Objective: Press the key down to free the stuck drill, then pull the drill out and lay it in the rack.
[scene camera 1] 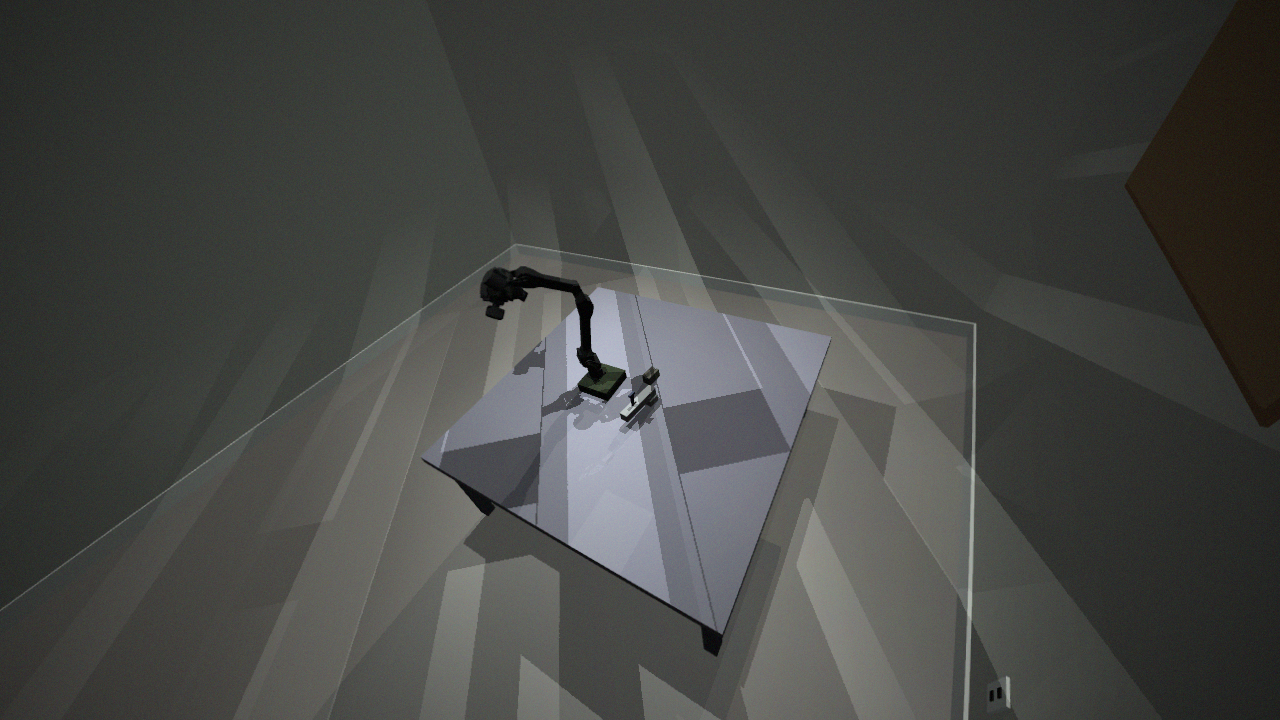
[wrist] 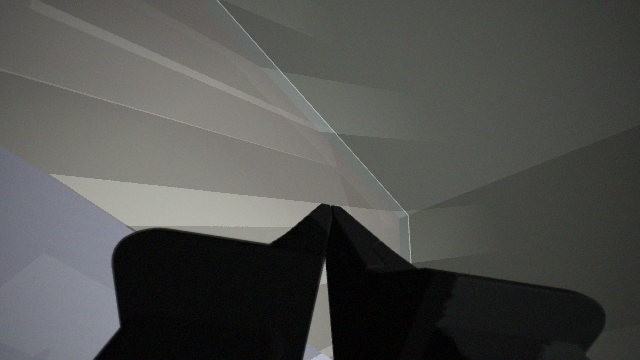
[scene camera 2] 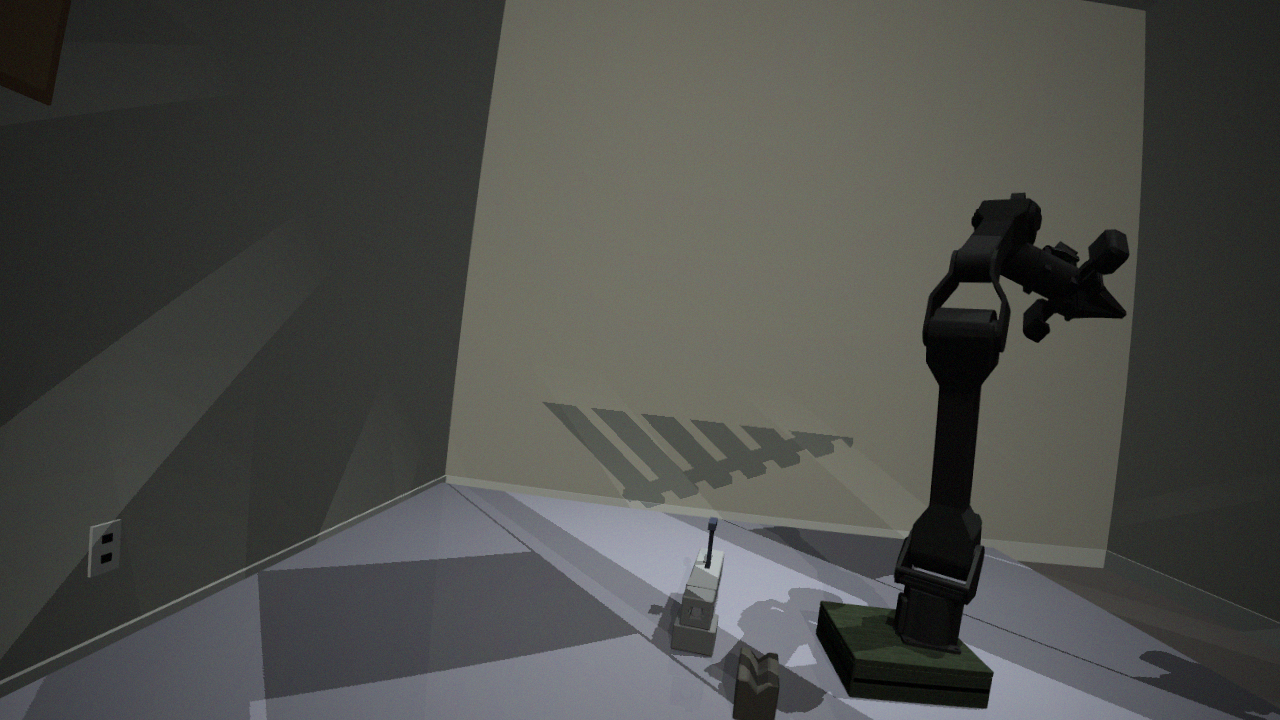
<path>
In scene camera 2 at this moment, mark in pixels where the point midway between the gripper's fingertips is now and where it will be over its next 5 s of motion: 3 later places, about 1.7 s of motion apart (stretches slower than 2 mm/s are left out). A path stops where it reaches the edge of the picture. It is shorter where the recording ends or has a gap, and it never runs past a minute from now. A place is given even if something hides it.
My gripper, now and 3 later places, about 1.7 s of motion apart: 1124,315; 713,509; 708,521; 706,503
</path>
